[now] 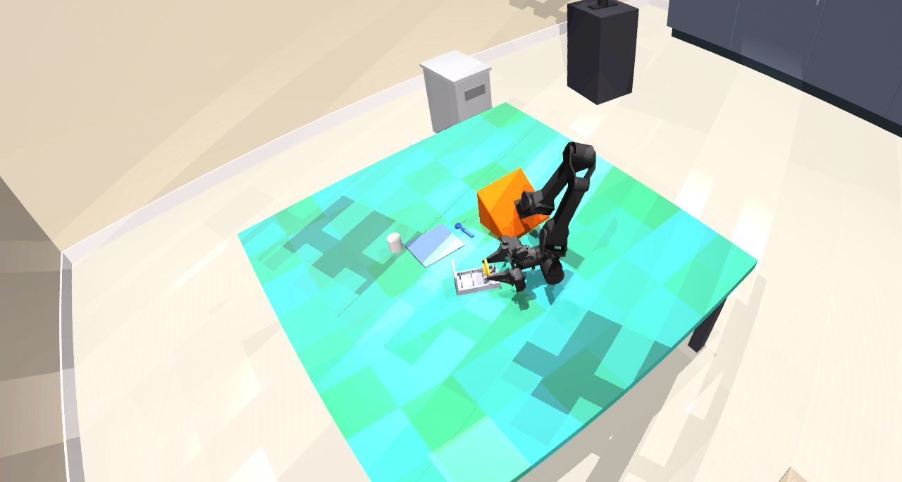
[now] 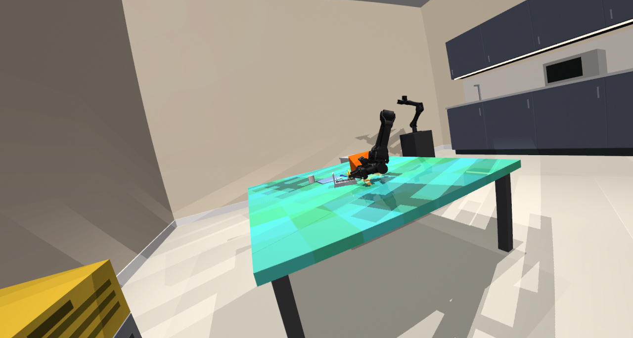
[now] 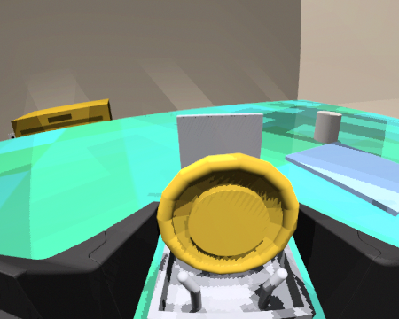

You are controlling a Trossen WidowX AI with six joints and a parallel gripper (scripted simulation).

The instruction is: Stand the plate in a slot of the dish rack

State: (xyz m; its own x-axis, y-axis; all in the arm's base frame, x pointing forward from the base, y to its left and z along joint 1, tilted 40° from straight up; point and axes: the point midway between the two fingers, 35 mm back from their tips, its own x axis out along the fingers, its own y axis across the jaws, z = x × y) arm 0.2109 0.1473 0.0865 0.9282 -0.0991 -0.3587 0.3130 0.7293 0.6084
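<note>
The yellow plate lies 10 mm behind my gripper tip. Also, from my gripper tip: grey dish rack (20 mm ahead, 10 mm to the right, 30 mm below); then blue spoon (50 mm behind, 230 mm to the right, 50 mm below); then pale blue mat (70 mm ahead, 220 mm to the right, 50 mm below).
</note>
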